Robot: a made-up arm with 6 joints. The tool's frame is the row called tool.
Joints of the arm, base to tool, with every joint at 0 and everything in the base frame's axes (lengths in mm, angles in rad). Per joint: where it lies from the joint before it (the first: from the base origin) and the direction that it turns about. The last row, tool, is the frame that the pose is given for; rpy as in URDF.
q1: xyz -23.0 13.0 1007.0 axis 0 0 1
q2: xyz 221.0 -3.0 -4.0 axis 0 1 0
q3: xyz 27.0 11.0 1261.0 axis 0 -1 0
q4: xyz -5.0 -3.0 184.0 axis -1 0 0
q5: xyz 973.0 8.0 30.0 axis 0 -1 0
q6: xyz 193.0 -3.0 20.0 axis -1 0 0
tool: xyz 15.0 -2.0 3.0 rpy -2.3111 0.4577 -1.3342
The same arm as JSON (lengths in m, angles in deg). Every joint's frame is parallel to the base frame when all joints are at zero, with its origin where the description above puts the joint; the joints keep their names.
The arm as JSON. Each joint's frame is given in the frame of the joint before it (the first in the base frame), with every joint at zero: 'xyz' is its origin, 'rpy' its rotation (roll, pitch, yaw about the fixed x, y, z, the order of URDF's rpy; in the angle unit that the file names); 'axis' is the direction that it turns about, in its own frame. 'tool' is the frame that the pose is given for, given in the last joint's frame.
{"units": {"length": "m", "angle": "deg"}, "joints": [
  {"name": "q1", "type": "revolute", "origin": {"xyz": [-0.023, 0.013, 1.007], "rpy": [0.0, 0.0, 0.0]}, "axis": [0.0, 0.0, 1.0]},
  {"name": "q2", "type": "revolute", "origin": {"xyz": [0.221, -0.003, -0.004], "rpy": [0.0, 0.0, 0.0]}, "axis": [0.0, 1.0, 0.0]},
  {"name": "q3", "type": "revolute", "origin": {"xyz": [0.027, 0.011, 1.261], "rpy": [0.0, 0.0, 0.0]}, "axis": [0.0, -1.0, 0.0]},
  {"name": "q4", "type": "revolute", "origin": {"xyz": [-0.005, -0.003, 0.184], "rpy": [0.0, 0.0, 0.0]}, "axis": [-1.0, 0.0, 0.0]},
  {"name": "q5", "type": "revolute", "origin": {"xyz": [0.973, 0.008, 0.03], "rpy": [0.0, 0.0, 0.0]}, "axis": [0.0, -1.0, 0.0]},
  {"name": "q6", "type": "revolute", "origin": {"xyz": [0.193, -0.003, 0.02], "rpy": [0.0, 0.0, 0.0]}, "axis": [-1.0, 0.0, 0.0]}
], "tool": {"origin": {"xyz": [0.015, -0.002, 0.003], "rpy": [-132.42, 26.22, -76.44]}}}

